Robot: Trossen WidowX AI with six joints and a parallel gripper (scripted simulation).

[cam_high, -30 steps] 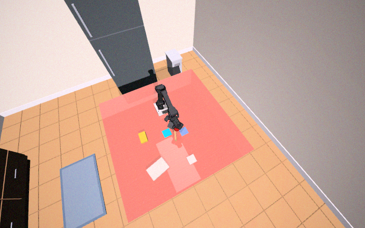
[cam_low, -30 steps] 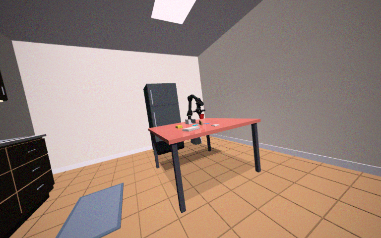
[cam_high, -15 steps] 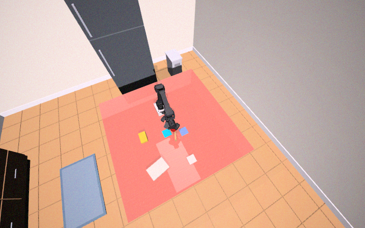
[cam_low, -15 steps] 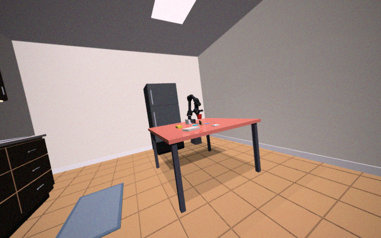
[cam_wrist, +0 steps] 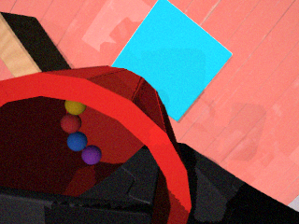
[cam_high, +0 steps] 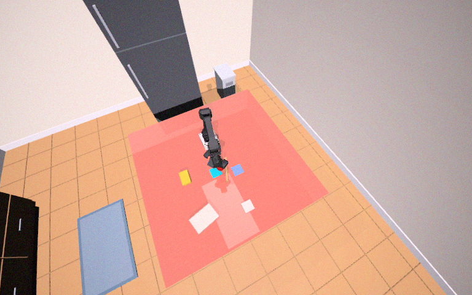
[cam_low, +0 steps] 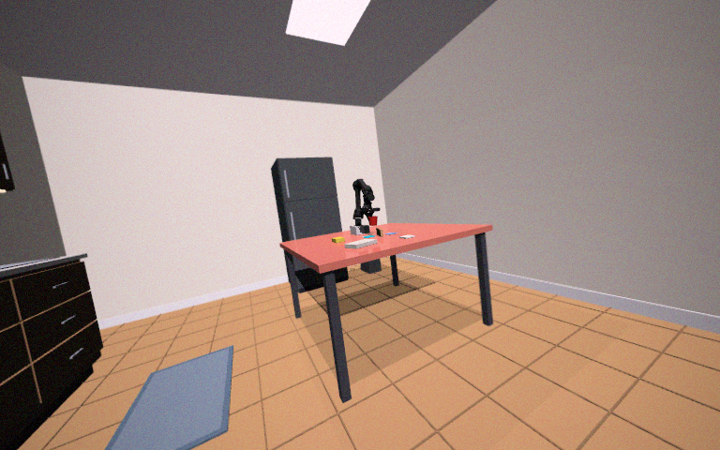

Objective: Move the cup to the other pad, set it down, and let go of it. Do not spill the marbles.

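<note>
Right now the cyan pad is 10 mm ahead of my gripper tip, 30 mm to the right of it and 130 mm below it. Also, from my gripper tip: blue pad (50 mm ahead, 150 mm to the left, 130 mm below); cup (20 mm ahead, 20 mm to the left); tall tan block (30 mm ahead, 60 mm to the left, 110 mm below).
</note>
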